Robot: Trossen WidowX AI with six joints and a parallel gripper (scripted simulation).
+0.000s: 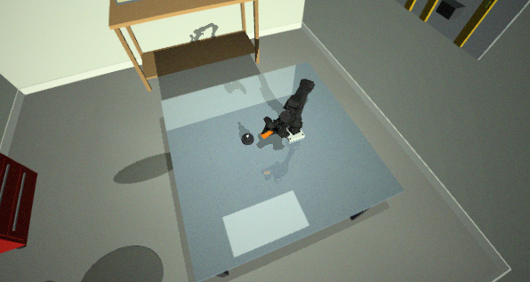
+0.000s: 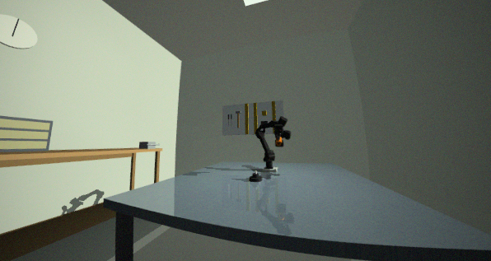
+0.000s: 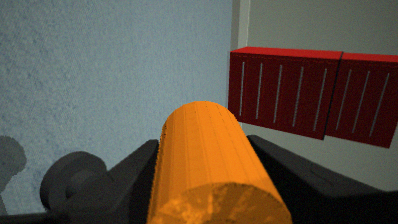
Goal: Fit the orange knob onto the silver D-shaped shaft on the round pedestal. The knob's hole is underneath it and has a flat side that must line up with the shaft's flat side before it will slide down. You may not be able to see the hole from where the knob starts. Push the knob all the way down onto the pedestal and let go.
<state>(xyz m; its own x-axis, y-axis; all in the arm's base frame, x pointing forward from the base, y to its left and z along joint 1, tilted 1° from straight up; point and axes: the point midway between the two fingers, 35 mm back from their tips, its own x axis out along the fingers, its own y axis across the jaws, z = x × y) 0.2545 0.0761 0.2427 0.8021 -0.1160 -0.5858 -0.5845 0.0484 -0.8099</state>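
The orange knob lies 30 mm behind my gripper tip and 20 mm above it. From my gripper tip the other things lie so: dark round pedestal: 40 mm ahead, 160 mm to the right, 220 mm below.
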